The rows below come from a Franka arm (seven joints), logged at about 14 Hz.
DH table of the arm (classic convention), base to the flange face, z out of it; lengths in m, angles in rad. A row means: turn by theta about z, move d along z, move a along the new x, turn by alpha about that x. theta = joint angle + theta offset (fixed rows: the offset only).
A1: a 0  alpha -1.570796  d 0.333  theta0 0
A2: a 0  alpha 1.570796  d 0  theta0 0
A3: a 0.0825  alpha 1.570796  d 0.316  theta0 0
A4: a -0.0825  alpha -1.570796  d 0  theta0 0
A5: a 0  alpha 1.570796  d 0.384  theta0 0
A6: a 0.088  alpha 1.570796  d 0  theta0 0
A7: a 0  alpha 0  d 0.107  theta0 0
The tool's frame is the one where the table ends.
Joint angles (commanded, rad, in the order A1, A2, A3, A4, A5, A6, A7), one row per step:
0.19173 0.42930 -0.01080 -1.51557 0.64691 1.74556 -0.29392
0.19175 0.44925 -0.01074 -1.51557 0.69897 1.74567 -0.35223
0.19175 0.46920 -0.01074 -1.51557 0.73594 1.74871 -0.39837
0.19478 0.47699 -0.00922 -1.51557 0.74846 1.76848 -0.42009
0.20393 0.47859 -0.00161 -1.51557 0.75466 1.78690 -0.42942
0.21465 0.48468 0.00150 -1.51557 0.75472 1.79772 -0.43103
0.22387 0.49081 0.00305 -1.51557 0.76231 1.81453 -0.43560
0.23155 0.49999 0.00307 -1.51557 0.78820 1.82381 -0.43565
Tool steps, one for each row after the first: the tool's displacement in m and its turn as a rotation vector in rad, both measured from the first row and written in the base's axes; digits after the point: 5 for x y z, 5 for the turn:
0.00195 0.00416 -0.01062 0.05743 -0.00551 0.02611
0.00404 0.00690 -0.02188 0.09798 -0.01037 0.04458
0.00631 0.00967 -0.02570 0.11062 -0.02962 0.04869
0.00579 0.01933 -0.02557 0.11872 -0.04611 0.05830
0.00482 0.02754 -0.02920 0.11803 -0.04872 0.06639
0.00513 0.03410 -0.03229 0.12285 -0.05706 0.06702
0.00535 0.04035 -0.03685 0.14237 -0.05110 0.05686

